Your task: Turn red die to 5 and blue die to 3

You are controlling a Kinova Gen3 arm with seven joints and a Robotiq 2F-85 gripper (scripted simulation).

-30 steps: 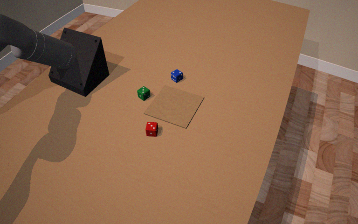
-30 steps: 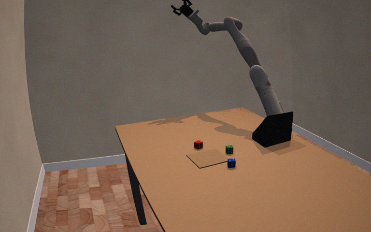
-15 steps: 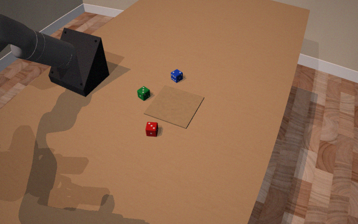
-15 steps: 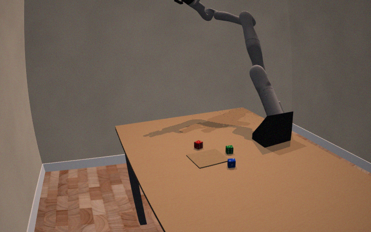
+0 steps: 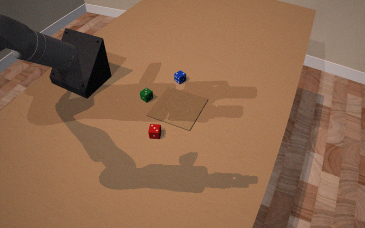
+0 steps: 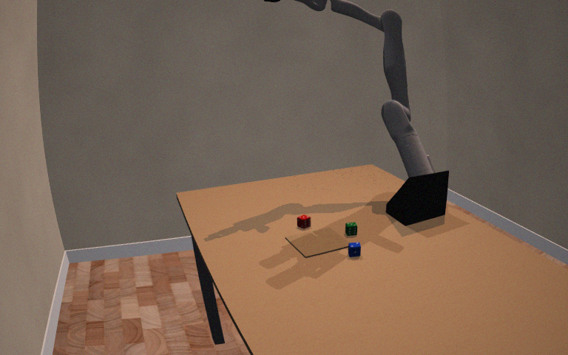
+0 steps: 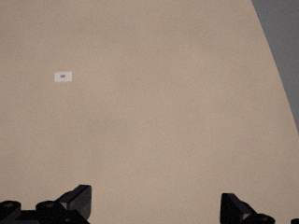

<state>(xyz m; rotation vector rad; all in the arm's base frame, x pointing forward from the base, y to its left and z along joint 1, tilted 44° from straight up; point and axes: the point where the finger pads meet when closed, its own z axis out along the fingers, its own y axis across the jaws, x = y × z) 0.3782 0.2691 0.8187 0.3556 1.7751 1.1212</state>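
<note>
The red die lies 800 mm below my hand, 340 mm to the left of it and 60 mm behind it. From my hand the other things lie so: thin tan mat 820 mm below, 460 mm to the left, 70 mm behind; then blue die 800 mm below, 570 mm to the left, 130 mm behind; then green die 800 mm below, 440 mm to the left, 170 mm behind.
</note>
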